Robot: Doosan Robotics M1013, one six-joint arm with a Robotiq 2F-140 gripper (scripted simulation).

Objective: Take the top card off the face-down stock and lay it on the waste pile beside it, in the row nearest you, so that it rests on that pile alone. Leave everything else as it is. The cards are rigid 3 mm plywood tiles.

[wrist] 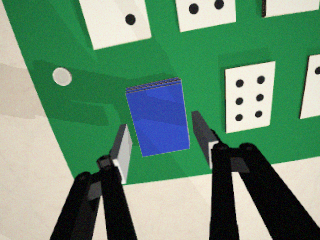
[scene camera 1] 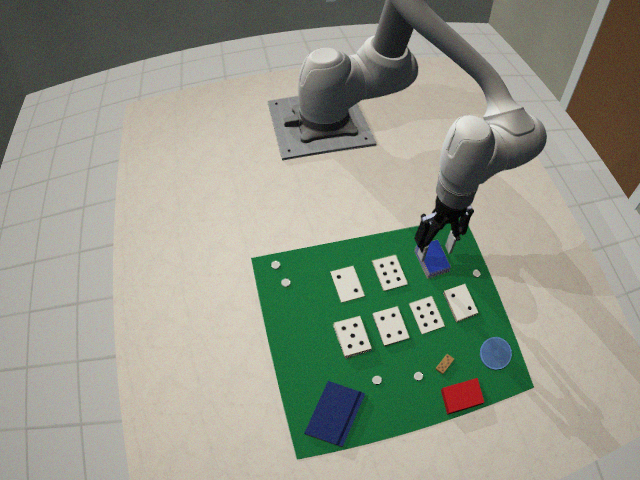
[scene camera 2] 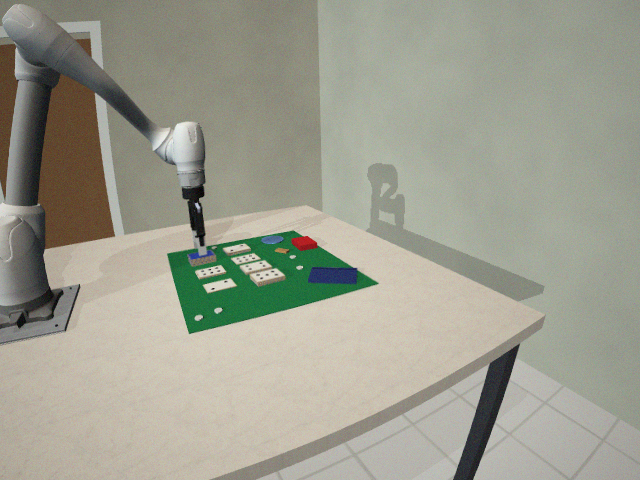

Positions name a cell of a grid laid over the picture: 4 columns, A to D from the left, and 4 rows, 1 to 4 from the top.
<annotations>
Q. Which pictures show the gripper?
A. The wrist view, scene camera 1 and scene camera 2: all of them.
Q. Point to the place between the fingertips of the gripper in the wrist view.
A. At C3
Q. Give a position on a red block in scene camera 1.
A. C4
</annotations>
